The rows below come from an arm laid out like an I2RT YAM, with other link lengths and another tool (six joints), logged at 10 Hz.
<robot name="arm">
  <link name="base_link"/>
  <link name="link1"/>
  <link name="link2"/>
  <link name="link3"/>
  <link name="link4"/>
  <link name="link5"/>
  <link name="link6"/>
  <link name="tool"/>
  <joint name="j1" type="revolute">
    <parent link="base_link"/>
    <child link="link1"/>
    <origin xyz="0 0 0.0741"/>
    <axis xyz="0 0 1"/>
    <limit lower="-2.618" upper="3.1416"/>
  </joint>
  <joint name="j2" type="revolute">
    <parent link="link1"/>
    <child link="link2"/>
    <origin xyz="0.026 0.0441 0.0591"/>
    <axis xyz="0 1 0"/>
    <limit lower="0" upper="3.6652"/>
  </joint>
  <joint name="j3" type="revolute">
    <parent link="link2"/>
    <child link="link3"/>
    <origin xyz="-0.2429 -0.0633 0"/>
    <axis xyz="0 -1 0"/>
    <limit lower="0" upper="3.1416"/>
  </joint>
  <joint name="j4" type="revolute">
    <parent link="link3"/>
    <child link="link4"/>
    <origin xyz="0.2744 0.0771 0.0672"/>
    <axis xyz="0 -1 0"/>
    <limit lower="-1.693" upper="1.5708"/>
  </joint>
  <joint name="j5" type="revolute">
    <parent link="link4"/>
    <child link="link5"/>
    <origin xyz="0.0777 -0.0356 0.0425"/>
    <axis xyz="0 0 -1"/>
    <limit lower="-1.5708" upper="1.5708"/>
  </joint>
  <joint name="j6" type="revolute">
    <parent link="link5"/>
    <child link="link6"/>
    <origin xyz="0.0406 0 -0.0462"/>
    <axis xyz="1 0 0"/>
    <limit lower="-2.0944" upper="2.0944"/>
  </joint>
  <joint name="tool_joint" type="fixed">
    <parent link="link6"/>
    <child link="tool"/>
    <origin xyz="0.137 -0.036 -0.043" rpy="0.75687 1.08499 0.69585"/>
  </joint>
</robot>
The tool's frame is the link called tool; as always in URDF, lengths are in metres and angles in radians.
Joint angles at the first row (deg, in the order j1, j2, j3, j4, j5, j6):
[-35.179 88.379 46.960 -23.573 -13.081 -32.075]
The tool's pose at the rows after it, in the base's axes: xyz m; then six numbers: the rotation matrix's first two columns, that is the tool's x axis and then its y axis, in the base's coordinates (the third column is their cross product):
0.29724 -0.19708 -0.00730 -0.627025 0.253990 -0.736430 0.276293 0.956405 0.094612
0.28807 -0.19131 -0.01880 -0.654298 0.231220 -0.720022 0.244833 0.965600 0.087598
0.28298 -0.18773 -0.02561 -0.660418 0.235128 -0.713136 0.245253 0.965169 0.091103
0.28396 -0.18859 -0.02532 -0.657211 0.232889 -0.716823 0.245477 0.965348 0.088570
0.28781 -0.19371 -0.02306 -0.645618 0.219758 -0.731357 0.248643 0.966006 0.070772
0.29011 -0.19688 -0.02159 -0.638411 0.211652 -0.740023 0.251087 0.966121 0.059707
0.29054 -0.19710 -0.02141 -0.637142 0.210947 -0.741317 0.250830 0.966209 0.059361
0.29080 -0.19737 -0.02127 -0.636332 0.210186 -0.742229 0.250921 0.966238 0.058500
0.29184 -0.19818 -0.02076 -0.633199 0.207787 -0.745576 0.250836 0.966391 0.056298
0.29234 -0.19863 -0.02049 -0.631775 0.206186 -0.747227 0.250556 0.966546 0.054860
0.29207 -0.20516 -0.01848 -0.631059 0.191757 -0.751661 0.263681 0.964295 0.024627
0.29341 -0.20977 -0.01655 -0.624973 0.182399 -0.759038 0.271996 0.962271 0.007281
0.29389 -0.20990 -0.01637 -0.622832 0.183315 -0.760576 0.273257 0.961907 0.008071
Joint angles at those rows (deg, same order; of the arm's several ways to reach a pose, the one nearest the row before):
[-35.179 88.378 45.998 -23.551 -13.103 -33.671]
[-35.179 88.400 43.767 -23.004 -13.103 -35.922]
[-35.179 88.400 42.348 -22.174 -13.103 -35.944]
[-35.180 88.401 42.304 -21.802 -13.060 -35.923]
[-35.178 88.400 42.304 -20.382 -12.447 -35.900]
[-35.178 88.400 42.302 -19.506 -12.054 -35.878]
[-35.179 88.400 42.305 -19.399 -12.076 -35.878]
[-35.179 88.400 42.303 -19.310 -12.054 -35.878]
[-35.178 88.401 42.304 -19.004 -12.032 -35.877]
[-35.178 88.400 42.303 -18.851 -12.010 -35.900]
[-35.179 88.400 42.303 -17.955 -10.306 -35.857]
[-35.223 88.401 42.304 -17.015 -9.453 -35.769]
[-35.222 88.401 42.305 -16.885 -9.497 -35.659]

